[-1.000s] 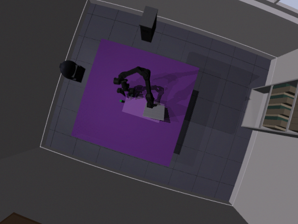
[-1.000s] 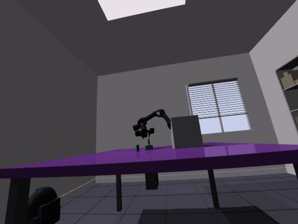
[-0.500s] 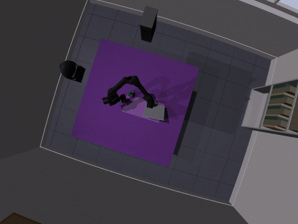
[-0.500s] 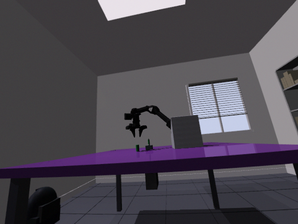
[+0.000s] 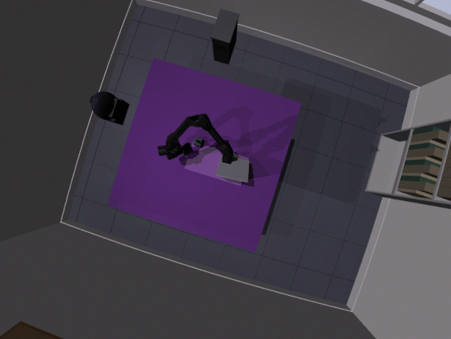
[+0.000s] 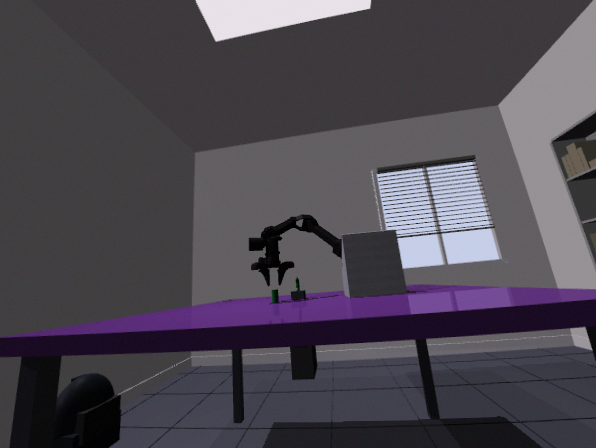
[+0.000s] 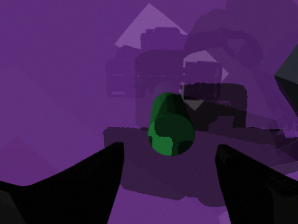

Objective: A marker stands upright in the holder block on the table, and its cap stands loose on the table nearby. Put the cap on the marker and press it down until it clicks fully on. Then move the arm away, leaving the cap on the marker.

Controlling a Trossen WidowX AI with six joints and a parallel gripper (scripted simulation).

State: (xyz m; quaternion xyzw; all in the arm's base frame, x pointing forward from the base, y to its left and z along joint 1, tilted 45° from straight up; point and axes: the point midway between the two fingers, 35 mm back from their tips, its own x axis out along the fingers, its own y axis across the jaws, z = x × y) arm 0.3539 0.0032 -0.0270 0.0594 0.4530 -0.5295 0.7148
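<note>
My gripper tip is 40 mm above the green cap. From my gripper tip the other things lie so: green marker: 120 mm to the right, 90 mm behind, 10 mm above; dark holder block: 120 mm to the right, 90 mm behind, 50 mm below.
</note>
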